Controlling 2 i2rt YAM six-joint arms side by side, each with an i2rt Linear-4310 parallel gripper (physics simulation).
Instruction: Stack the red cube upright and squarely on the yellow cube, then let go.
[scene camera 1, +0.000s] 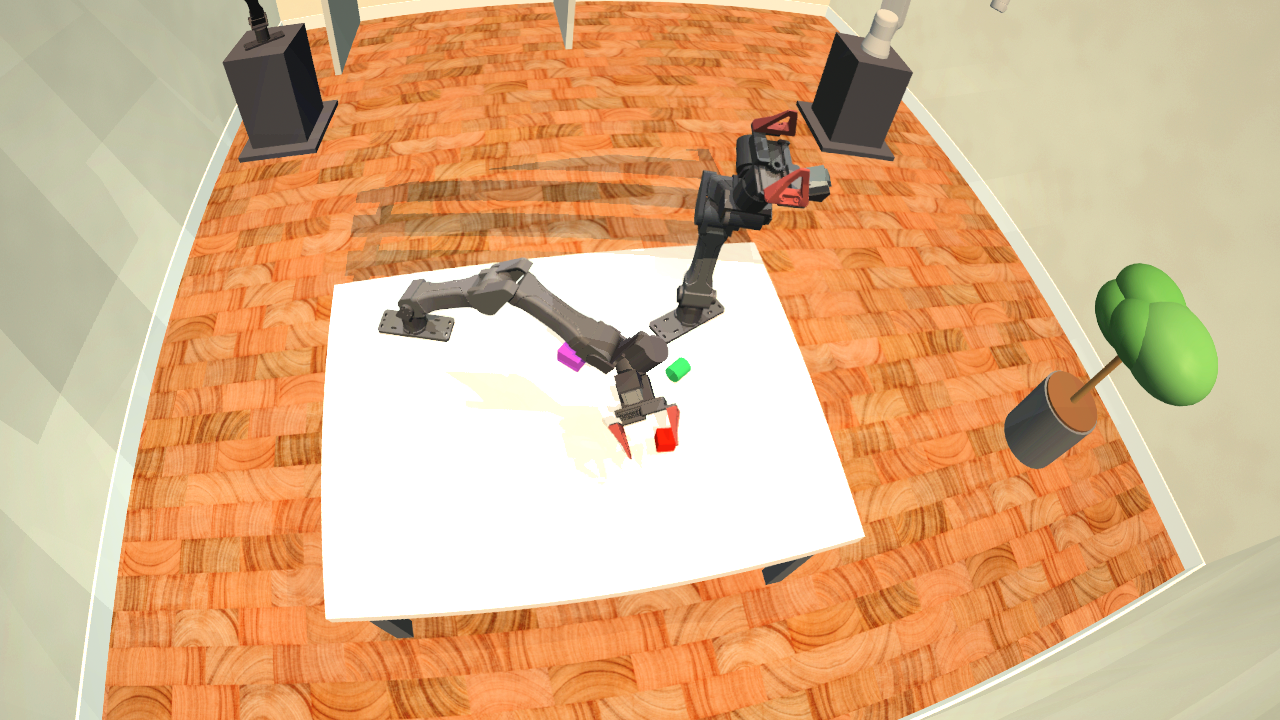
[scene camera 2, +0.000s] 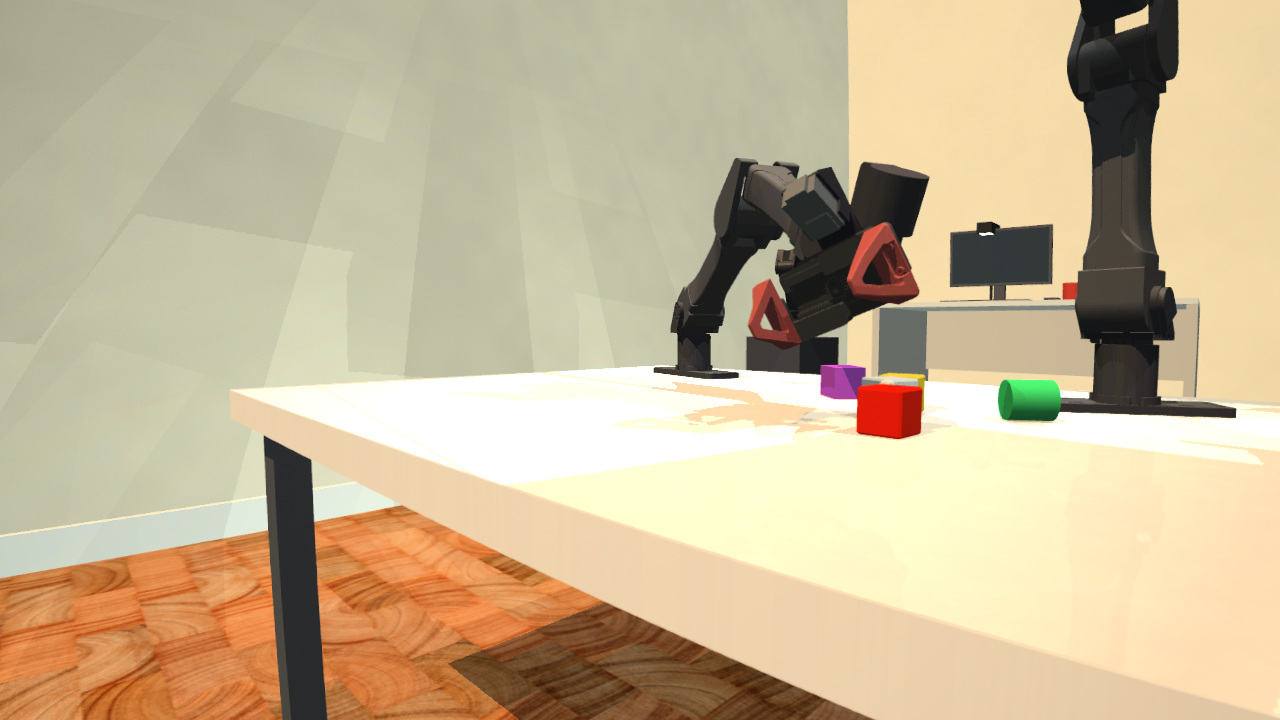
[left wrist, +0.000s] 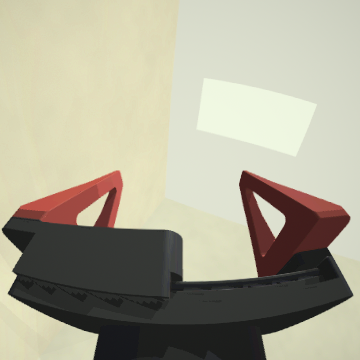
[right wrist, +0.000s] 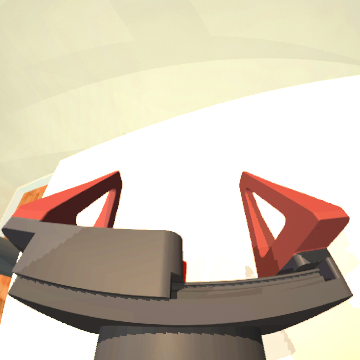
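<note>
The red cube (scene camera 1: 665, 439) (scene camera 2: 887, 411) sits flat on the table, and a sliver of the red cube (right wrist: 184, 270) shows past the gripper body in the right wrist view. The yellow cube (scene camera 2: 918, 394) is on the table behind it in scene camera 2, partly hidden; it does not show in scene camera 1. My right gripper (scene camera 1: 652, 450) (scene camera 2: 845, 313) (right wrist: 180, 177) is open and empty, tilted above the table; in scene camera 2 it is higher than the red cube. My left gripper (scene camera 1: 787, 154) (left wrist: 180, 176) is open and empty, raised beyond the table's far edge.
A pale grey block (scene camera 2: 881, 381) is between the red and yellow cubes in scene camera 2. A magenta block (scene camera 1: 570, 356) (scene camera 2: 841, 381) lies beside the right arm. A green cylinder (scene camera 1: 678, 368) (scene camera 2: 1029, 400) lies on its side near the left arm's base on the white table (scene camera 1: 429, 537) (scene camera 2: 537, 447).
</note>
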